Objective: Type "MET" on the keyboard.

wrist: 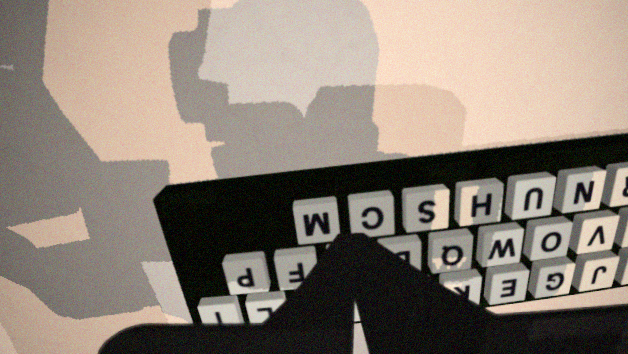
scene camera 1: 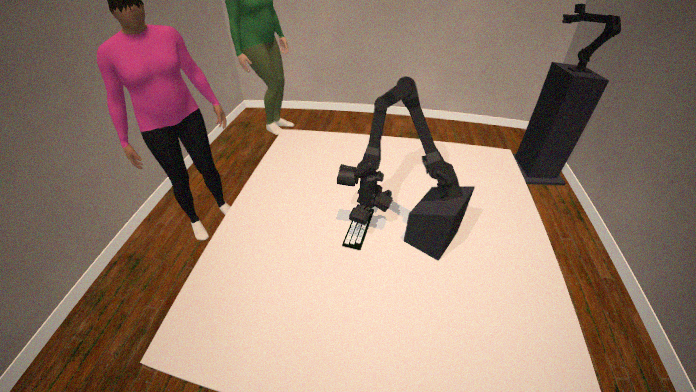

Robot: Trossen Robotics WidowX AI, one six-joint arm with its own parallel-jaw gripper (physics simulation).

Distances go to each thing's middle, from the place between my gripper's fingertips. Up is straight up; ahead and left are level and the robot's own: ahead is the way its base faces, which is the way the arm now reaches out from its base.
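Black keyboard (wrist: 499, 226): 30 mm left of my hand, 20 mm ahead, 20 mm below.
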